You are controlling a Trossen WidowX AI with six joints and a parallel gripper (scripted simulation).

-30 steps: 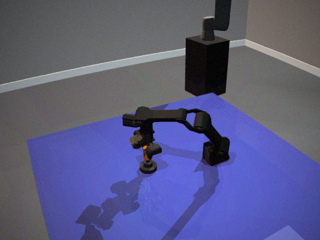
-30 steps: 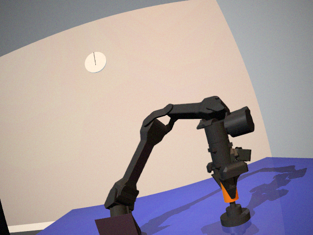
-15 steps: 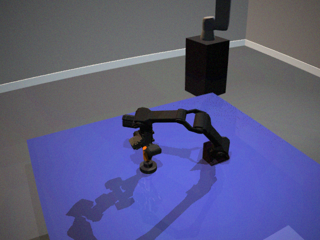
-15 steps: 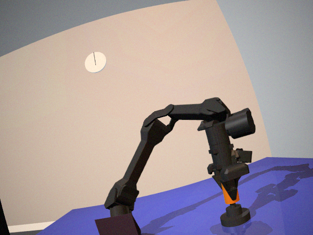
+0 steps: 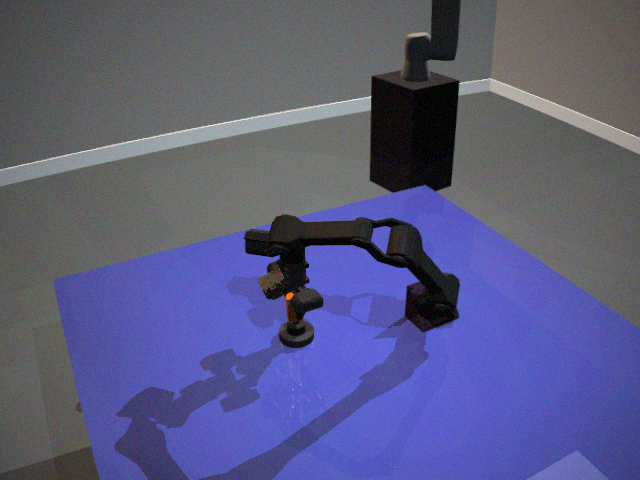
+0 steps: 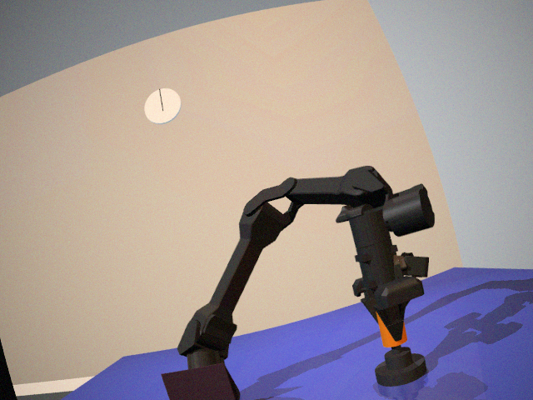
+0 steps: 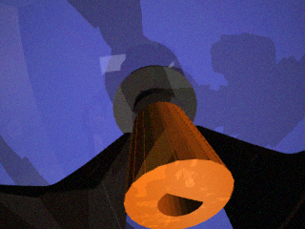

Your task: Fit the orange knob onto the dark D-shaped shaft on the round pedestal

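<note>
Right now my gripper tip is 2 cm below the orange knob. Also, from my gripper tip: dark round pedestal 4 cm below.
</note>
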